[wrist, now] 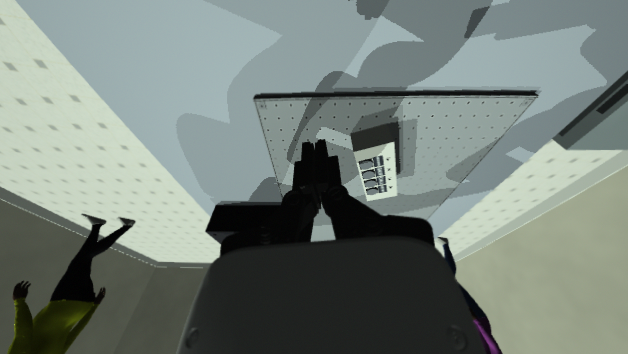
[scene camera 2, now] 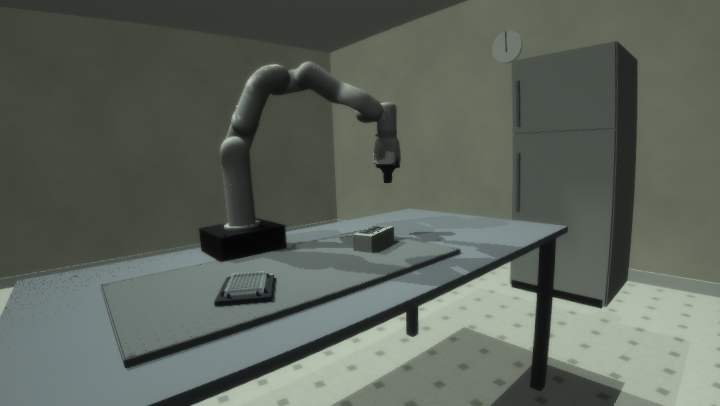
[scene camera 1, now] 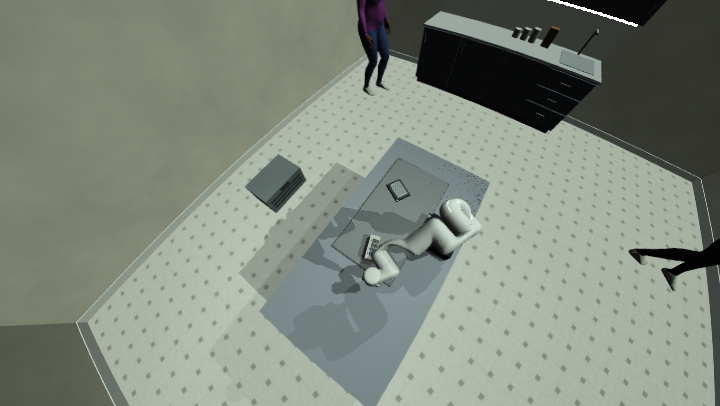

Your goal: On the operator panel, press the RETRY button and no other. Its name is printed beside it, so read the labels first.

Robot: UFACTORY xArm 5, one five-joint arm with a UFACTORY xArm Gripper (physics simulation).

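Frame: origin at the arm's base, x ahead, y left, z up, level; centimetres.
Where they show: gripper, between the fingertips: (wrist: 317, 155) (scene camera 2: 387, 182); arm's base, origin of its link: (scene camera 2: 242, 226).
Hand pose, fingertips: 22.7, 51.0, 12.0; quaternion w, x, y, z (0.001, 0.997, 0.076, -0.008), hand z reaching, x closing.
Each offset is from my fingertips to the top centre of the thing, as dx, dy, dz. Level surfaces: height alone.
The operator panel @[+11.6, -19.5, -13.8] (scene camera 1: 372, 247) (scene camera 2: 364, 243) (wrist: 392, 178) is a small cream box standing on the grey perforated board. In the wrist view its top carries a row of several dark round buttons with small marks printed beside them. The marks are too small to read, so I cannot tell which button is RETRY. My gripper (scene camera 2: 387, 181) (wrist: 317, 155) is shut and empty. It points down and hangs well above the board. In the wrist view its fingertips show to the left of the panel. In scene camera 1 the arm's wrist hides the fingers.
The perforated board @[dz -19.4] (scene camera 1: 421, 187) (scene camera 2: 322, 312) (wrist: 450, 107) lies on the blue-grey table @[dz -20.7] (scene camera 1: 322, 322) (scene camera 2: 55, 348) (wrist: 150, 50). A dark tray with a pale grid block @[+19.6, -69.3, -16.8] (scene camera 1: 398, 190) (scene camera 2: 245, 283) sits at the board's other end. The black arm base (scene camera 2: 242, 242) stands beside the board.
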